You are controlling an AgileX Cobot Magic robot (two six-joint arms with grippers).
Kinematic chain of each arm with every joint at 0, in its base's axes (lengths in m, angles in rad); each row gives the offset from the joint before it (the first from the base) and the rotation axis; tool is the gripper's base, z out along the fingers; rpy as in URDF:
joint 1: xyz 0 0 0.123 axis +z
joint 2: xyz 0 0 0 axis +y
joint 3: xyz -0.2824 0 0.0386 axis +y
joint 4: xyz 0.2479 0 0.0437 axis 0.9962 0 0.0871
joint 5: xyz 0 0 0 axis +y
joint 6: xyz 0.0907 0 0.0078 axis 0.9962 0 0.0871
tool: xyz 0 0 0 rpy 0 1.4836 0
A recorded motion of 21 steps. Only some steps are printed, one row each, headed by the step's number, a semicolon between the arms.
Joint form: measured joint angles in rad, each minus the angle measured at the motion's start. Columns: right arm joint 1, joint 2, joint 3, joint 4, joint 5, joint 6; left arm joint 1, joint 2, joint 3, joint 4, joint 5, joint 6.
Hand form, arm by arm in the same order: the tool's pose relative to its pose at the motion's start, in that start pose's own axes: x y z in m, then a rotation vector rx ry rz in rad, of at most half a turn. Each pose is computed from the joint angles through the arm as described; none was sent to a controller.
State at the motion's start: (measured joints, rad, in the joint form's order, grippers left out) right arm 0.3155 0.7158 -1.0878 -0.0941 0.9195 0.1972; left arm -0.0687 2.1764 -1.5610 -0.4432 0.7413 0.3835
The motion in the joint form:
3: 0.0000 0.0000 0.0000 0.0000 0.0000 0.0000; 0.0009 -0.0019 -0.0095 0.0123 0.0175 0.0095
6: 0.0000 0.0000 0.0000 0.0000 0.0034 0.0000; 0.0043 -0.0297 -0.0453 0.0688 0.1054 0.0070
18: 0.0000 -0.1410 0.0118 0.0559 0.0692 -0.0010; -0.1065 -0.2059 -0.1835 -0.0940 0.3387 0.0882
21: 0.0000 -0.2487 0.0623 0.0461 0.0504 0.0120; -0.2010 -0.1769 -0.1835 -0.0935 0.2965 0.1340
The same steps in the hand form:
3: 0.0000 0.0000 0.0000 0.0000 0.0000 0.0000; -0.0010 -0.0001 -0.0025 -0.0021 0.0082 0.0210
6: 0.0003 -0.0001 0.0000 0.0007 0.0033 0.0000; -0.0052 -0.0026 -0.0209 -0.0138 0.0434 0.0726
18: 0.0171 -0.0016 -0.0414 -0.0515 -0.0507 0.0382; -0.0262 -0.0964 -0.1146 0.2101 -0.0507 0.2671
21: 0.0341 -0.0062 -0.0612 -0.0562 -0.1268 0.0496; -0.0220 -0.1321 -0.0933 0.2363 -0.0405 0.3797

